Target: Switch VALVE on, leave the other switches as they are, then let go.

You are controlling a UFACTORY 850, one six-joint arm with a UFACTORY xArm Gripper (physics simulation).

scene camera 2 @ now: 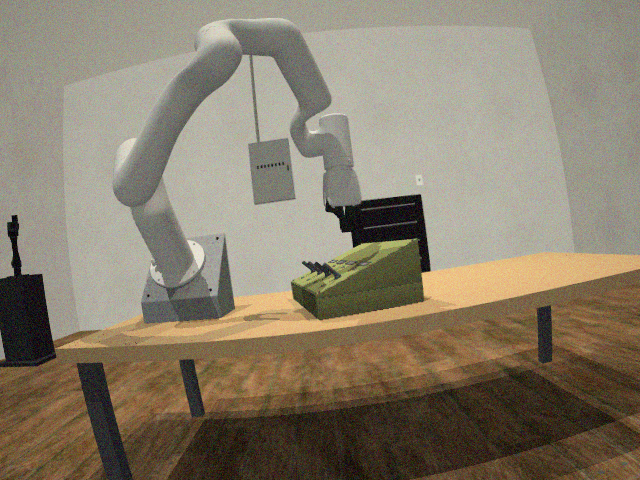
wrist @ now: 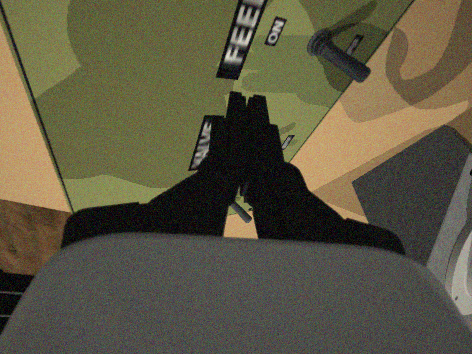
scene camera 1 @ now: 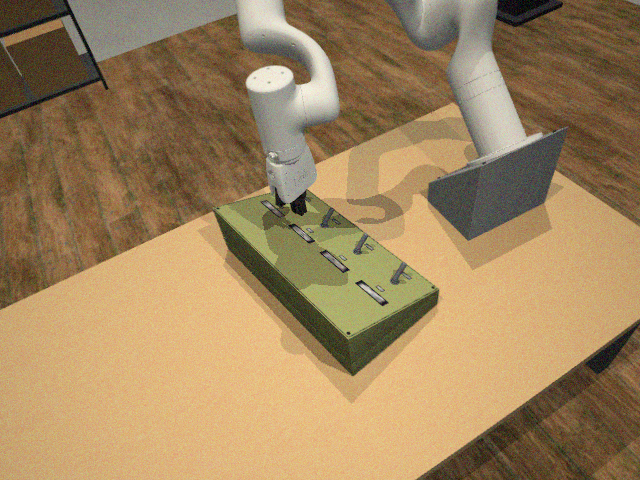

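The green switch box (scene camera 1: 310,289) (scene camera 2: 369,289) (wrist: 125,125) stands on the table with a sloped top. The VALVE label (scene camera 1: 301,233) (wrist: 201,145) is partly covered by my fingers in the wrist view. The VALVE lever (scene camera 1: 326,218) leans to the OFF side, like the FEED lever (scene camera 1: 360,243) (wrist: 342,59) and the end lever (scene camera 1: 398,272); my fingers hide it in the wrist view. The LAMP lever (wrist: 242,212) shows partly between my fingers. My gripper (scene camera 1: 299,210) (scene camera 2: 347,228) (wrist: 241,118) is shut and empty, above the box's upper surface, apart from the levers.
The box and the arm's grey wedge base (scene camera 1: 496,191) (scene camera 2: 206,307) (wrist: 405,185) stand on the wooden table (scene camera 1: 155,387) (scene camera 2: 496,279). A black cabinet (scene camera 2: 392,219) and a hanging grey panel box (scene camera 2: 272,180) are behind.
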